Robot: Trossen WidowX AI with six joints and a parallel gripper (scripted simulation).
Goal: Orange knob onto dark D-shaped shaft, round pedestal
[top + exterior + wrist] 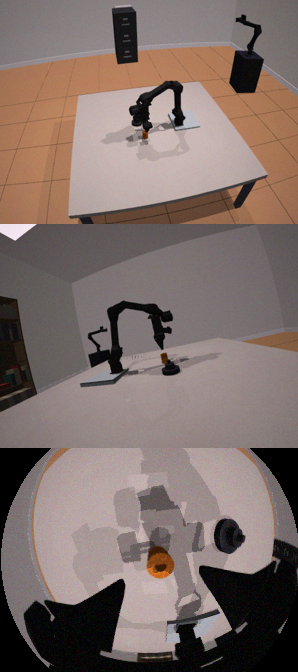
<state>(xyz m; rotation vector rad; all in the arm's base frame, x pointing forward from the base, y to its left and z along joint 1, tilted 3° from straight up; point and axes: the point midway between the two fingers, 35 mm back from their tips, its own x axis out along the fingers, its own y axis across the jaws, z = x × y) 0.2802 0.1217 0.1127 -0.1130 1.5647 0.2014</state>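
My gripper tip is now 60 mm above the orange knob. The rest, counted from my gripper tip: round pedestal: 170 mm to the right, 60 mm below, 60 mm ahead.
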